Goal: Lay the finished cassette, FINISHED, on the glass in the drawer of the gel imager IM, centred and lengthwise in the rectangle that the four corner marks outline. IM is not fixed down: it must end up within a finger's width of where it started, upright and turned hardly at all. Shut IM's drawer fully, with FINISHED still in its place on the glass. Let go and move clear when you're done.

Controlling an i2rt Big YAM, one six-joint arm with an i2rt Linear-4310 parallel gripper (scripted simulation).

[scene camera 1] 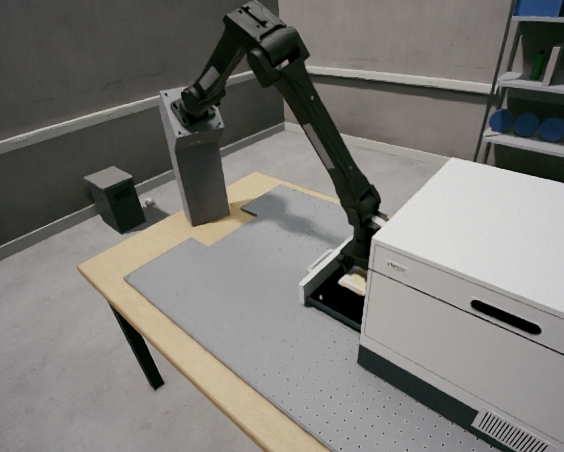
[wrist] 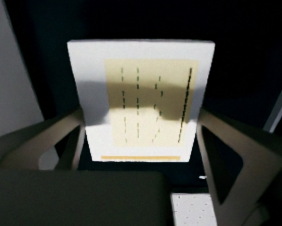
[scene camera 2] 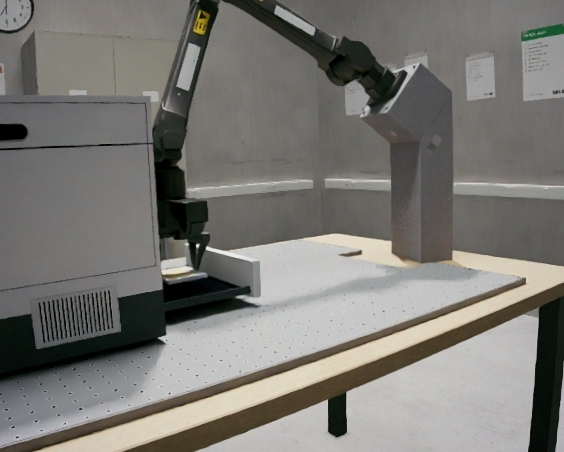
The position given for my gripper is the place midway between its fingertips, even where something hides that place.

Observation:
I see my gripper (scene camera 2: 177, 275), a cassette (wrist: 140, 98) and a gel imager (scene camera 1: 456, 312).
The gel imager also shows in scene camera 2 (scene camera 2: 88, 277). My gripper also shows in scene camera 1 (scene camera 1: 359, 279) and in the wrist view (wrist: 140, 113).

